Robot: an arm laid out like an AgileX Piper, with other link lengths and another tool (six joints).
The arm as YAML. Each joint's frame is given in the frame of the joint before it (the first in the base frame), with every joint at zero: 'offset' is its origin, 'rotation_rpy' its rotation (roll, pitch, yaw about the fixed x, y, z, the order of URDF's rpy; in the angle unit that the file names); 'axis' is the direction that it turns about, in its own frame. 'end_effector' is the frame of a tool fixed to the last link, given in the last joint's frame.
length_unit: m
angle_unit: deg
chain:
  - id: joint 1
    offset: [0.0, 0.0, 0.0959]
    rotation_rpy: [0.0, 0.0, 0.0]
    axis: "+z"
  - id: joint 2
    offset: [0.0, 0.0, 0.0]
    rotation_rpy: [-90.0, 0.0, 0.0]
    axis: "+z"
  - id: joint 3
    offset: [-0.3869, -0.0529, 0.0]
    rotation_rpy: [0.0, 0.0, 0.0]
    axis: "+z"
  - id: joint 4
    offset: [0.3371, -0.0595, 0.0]
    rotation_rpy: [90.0, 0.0, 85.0]
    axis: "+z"
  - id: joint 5
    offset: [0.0, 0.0, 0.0]
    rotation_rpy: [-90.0, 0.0, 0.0]
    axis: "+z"
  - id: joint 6
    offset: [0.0, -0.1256, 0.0]
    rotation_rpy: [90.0, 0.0, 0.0]
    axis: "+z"
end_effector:
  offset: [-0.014, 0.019, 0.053]
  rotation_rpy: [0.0, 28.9, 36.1]
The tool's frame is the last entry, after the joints.
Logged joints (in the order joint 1, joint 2, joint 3, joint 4, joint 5, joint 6), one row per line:
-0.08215 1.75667 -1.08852 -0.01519 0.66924 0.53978
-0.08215 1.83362 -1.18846 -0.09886 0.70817 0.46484
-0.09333 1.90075 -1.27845 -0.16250 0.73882 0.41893
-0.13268 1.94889 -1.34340 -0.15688 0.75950 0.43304
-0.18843 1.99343 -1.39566 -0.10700 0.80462 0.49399
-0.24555 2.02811 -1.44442 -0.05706 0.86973 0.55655
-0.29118 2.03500 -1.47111 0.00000 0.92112 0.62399
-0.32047 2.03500 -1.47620 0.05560 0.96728 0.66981
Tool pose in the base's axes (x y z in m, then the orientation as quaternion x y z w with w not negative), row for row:
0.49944 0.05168 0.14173 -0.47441 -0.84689 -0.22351 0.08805
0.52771 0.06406 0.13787 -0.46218 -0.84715 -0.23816 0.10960
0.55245 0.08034 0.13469 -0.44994 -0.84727 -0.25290 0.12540
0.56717 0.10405 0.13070 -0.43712 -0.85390 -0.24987 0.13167
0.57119 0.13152 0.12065 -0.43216 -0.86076 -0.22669 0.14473
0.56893 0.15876 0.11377 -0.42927 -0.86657 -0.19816 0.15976
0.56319 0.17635 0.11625 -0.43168 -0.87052 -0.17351 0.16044
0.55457 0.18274 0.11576 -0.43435 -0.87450 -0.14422 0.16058
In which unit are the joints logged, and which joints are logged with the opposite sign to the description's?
The joints are logged in radians. Opposite sign: joint 1, joint 4.
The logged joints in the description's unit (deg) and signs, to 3 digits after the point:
4.707 100.650 -62.368 0.870 38.345 30.927
4.707 105.059 -68.094 5.664 40.575 26.633
5.347 108.905 -73.250 9.311 42.331 24.003
7.602 111.663 -76.971 8.989 43.516 24.811
10.796 114.215 -79.965 6.131 46.101 28.304
14.069 116.202 -82.759 3.269 49.832 31.888
16.683 116.597 -84.288 0.000 52.776 35.752
18.362 116.597 -84.580 -3.186 55.421 38.377

